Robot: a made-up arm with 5 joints.
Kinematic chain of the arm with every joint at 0, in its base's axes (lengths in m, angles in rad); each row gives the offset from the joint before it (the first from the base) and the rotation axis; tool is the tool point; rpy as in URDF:
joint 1: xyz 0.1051 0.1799 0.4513 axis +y
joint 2: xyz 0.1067 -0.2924 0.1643 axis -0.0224 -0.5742 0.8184
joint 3: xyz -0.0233 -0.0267 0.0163 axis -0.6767 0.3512 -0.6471
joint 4: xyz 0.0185 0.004 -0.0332 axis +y
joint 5: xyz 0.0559 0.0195 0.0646 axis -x
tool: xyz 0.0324 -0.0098 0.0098 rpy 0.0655 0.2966 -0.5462
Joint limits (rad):
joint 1: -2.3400..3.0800
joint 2: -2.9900..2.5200
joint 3: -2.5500..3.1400
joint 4: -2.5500..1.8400
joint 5: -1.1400..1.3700
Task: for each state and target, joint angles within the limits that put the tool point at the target. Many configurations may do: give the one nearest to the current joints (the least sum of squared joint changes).
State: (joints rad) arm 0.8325 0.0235 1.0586 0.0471 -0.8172
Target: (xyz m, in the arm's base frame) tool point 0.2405 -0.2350 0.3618
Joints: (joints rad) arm 1.3311 -0.4284 0.8205 0.7555 -0.9091
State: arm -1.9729 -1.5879 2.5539 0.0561 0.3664
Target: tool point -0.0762 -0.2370 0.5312
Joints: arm -1.4937 -1.0354 1.8054 0.0740 0.5687
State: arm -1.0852 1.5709 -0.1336 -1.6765 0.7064
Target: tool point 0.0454 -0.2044 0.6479
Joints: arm -0.5915 1.5270 -0.0808 -1.3065 0.6699
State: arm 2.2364 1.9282 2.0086 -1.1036 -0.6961
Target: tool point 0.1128 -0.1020 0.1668
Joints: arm 2.6255 1.6638 2.2280 -0.6268 -0.7976
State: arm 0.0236 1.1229 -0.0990 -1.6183 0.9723
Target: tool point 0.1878 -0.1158 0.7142
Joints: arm -0.0016 0.6429 -0.0306 -0.6817 0.9510
